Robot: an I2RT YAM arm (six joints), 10 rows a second.
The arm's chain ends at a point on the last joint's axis. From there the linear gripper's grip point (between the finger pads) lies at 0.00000 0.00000 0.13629 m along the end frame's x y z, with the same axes.
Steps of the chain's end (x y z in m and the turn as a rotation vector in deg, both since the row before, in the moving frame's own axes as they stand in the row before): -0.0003 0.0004 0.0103 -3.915 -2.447 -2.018; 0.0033 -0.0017 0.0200 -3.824 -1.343 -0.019; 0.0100 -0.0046 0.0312 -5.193 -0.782 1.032; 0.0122 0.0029 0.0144 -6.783 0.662 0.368; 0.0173 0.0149 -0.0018 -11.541 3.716 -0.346; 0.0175 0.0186 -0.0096 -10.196 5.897 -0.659; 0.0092 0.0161 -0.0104 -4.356 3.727 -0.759; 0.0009 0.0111 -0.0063 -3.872 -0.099 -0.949
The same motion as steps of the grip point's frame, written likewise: -0.0059 0.0098 0.0099 -3.915 -2.447 -2.018; 0.0001 0.0074 0.0197 -3.824 -1.343 -0.019; 0.0080 0.0077 0.0306 -5.193 -0.782 1.032; 0.0137 0.0190 0.0134 -6.783 0.662 0.368; 0.0262 0.0421 -0.0048 -11.541 3.716 -0.346; 0.0316 0.0426 -0.0125 -10.196 5.897 -0.659; 0.0181 0.0264 -0.0111 -4.356 3.727 -0.759; 0.0007 0.0203 -0.0066 -3.872 -0.099 -0.949
